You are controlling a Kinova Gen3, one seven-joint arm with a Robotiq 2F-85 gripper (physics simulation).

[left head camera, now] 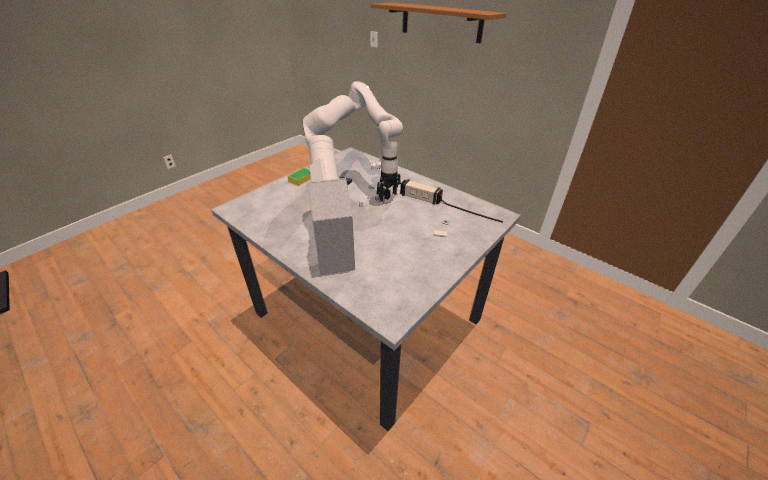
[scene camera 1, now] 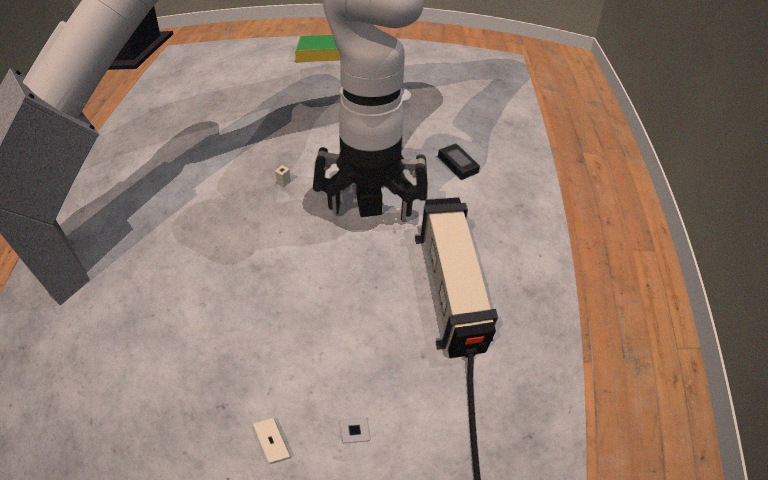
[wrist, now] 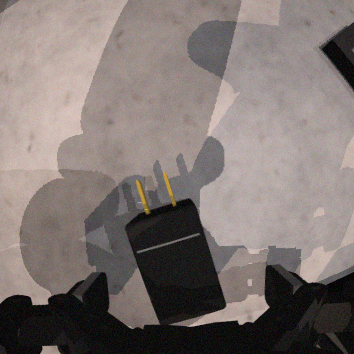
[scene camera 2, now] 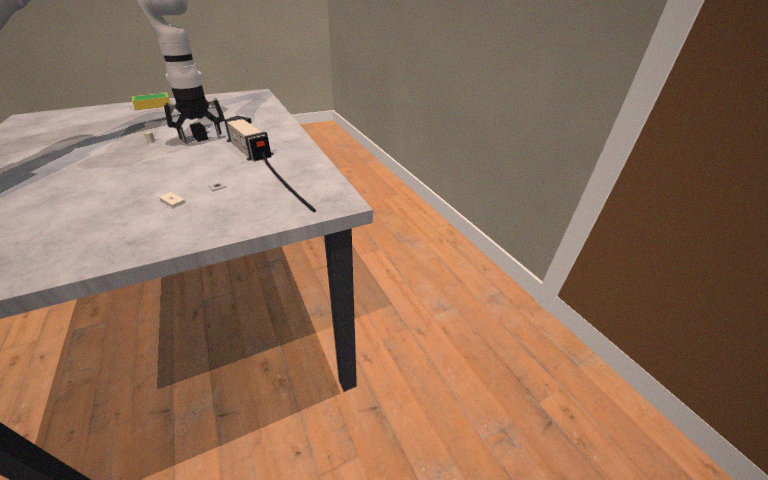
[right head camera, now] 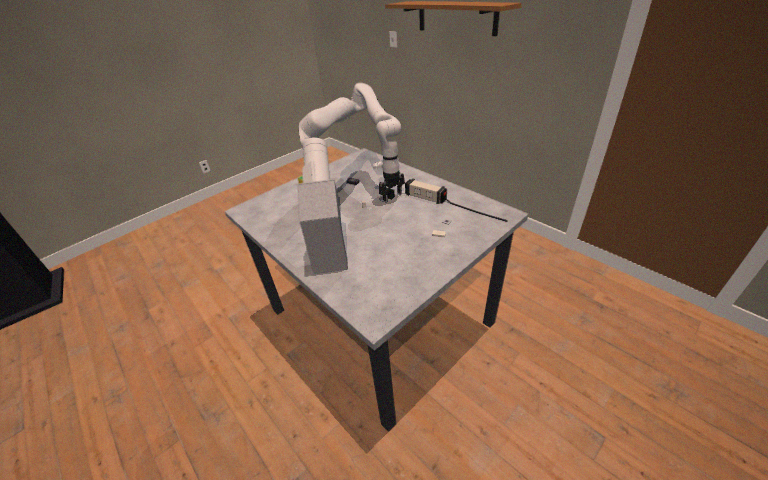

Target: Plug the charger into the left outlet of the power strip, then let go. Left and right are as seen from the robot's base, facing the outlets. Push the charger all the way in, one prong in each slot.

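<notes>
The black charger lies on the table, turned slightly between the fingers. In the wrist view its two gold prongs point up and slightly left. My gripper is open and low, one finger on each side of the charger, with a gap at both. The cream power strip is beside the right finger in scene camera 1. Its left outlet shows no plug. The slots are too small to make out.
A small beige block and a black device lie on either side of the gripper. A green and yellow block is farther back. A cream plate, a grey square and the strip's cable are nearer scene camera 1.
</notes>
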